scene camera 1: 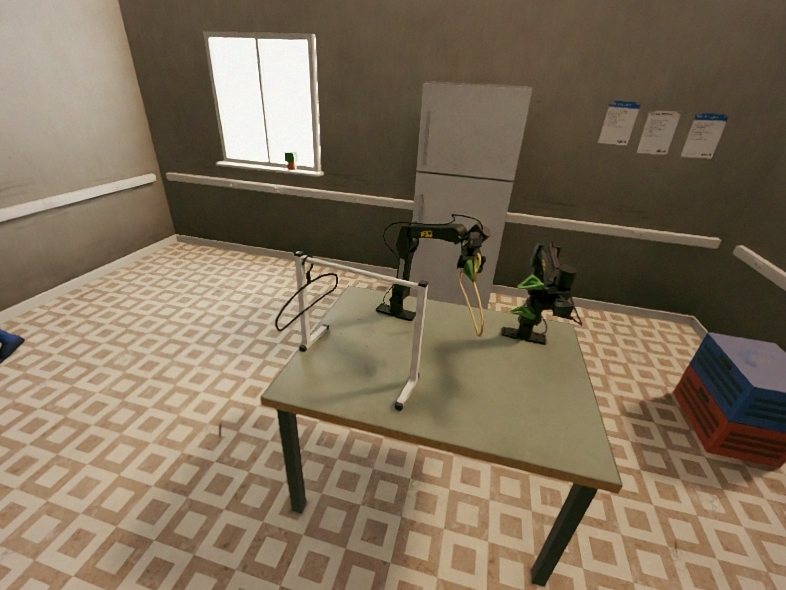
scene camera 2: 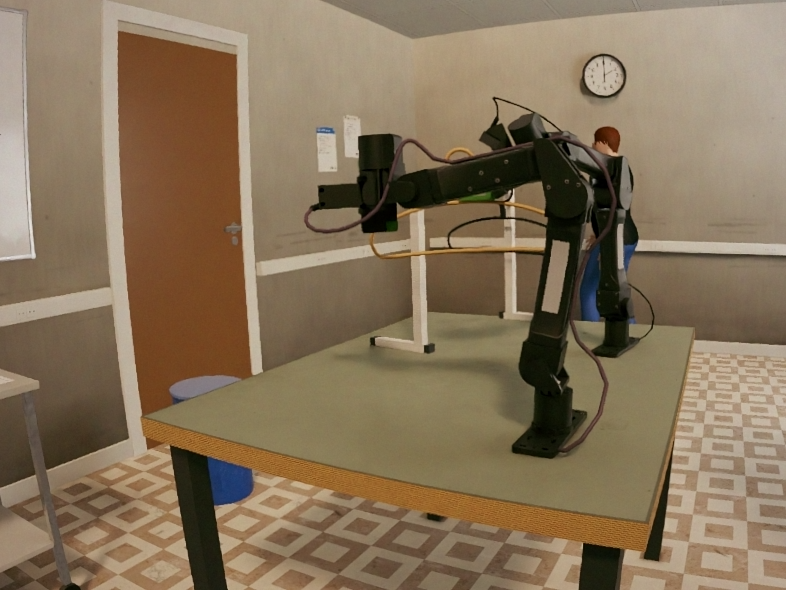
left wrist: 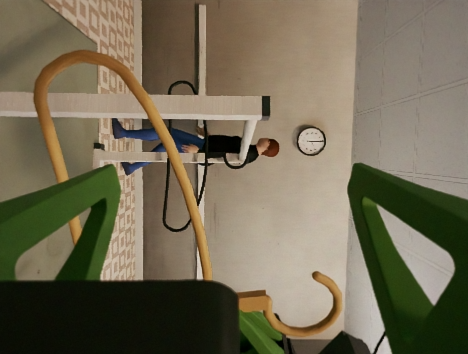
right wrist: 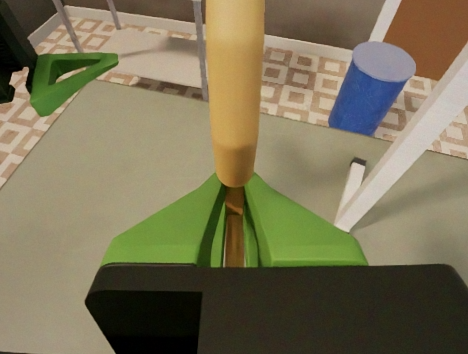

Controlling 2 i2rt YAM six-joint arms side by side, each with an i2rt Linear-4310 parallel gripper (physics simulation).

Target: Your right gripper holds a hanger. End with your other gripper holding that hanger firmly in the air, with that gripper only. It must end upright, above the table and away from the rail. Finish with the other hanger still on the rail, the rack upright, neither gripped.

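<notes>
The yellow hanger hangs upright in the air, hook up. My right gripper is shut on it just below the hook. My left gripper is open and empty, beside the hanger on the picture's right in scene camera 1, apart from it. In scene camera 2 the left gripper's fingers are mostly hidden by its own body. The black hanger hangs on the rail of the white rack, which stands upright and ungripped.
The grey-green table carries both arm bases and the rack. The rack stands at the picture's left in scene camera 1, apart from the yellow hanger. A blue bin stands on the floor beyond the table.
</notes>
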